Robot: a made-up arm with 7 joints.
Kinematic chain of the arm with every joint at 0, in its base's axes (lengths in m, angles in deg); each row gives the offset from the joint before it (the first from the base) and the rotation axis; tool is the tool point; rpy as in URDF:
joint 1: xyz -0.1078 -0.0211 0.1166 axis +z
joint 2: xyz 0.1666 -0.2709 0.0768 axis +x
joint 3: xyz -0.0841 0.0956 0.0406 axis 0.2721 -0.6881 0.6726
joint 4: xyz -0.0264 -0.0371 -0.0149 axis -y
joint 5: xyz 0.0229 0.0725 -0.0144 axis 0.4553 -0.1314 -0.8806
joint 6: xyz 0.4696 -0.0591 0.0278 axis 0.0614 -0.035 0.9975
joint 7: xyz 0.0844 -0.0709 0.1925 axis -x
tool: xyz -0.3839 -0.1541 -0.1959 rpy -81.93 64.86 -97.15
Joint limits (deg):
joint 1: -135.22..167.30
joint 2: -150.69..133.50
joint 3: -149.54..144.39
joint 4: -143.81..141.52
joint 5: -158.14..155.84
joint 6: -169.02..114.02
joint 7: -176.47..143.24
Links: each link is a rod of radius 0.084 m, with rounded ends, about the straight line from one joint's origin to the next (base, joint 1, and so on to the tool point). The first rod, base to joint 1, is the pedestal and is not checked.
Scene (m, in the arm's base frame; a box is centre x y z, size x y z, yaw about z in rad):
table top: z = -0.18
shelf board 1: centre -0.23 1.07 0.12 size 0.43 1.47 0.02 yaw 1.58
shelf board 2: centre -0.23 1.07 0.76 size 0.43 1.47 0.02 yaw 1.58
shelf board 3: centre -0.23 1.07 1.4 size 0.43 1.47 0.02 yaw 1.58
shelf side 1: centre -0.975 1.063 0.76 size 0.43 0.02 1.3 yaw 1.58
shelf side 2: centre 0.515 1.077 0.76 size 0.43 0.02 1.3 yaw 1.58
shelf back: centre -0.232 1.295 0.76 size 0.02 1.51 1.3 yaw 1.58
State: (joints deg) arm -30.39 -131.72 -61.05 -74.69 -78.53 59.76 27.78
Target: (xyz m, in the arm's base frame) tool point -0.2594 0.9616 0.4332
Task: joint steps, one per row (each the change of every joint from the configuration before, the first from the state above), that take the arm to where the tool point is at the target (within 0.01 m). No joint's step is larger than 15 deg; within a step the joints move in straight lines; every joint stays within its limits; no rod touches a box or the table.
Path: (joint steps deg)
1: -13.10 -1.33 -2.90 -2.24 4.88 2.45 1.36
2: -13.11 -1.34 -2.89 -2.23 4.89 2.45 1.37
3: -13.10 -1.33 -2.90 -2.24 4.88 2.45 1.36
4: -13.11 -1.33 -2.90 -2.24 4.89 2.46 1.36
5: -13.10 -1.34 -2.89 -2.23 4.88 2.45 1.36
6: -13.10 -1.33 -2.90 -2.24 4.88 2.45 1.37
7: -13.11 -1.33 -2.90 -2.24 4.89 2.45 1.36
8: -13.10 -1.34 -2.89 -2.23 4.88 2.45 1.36

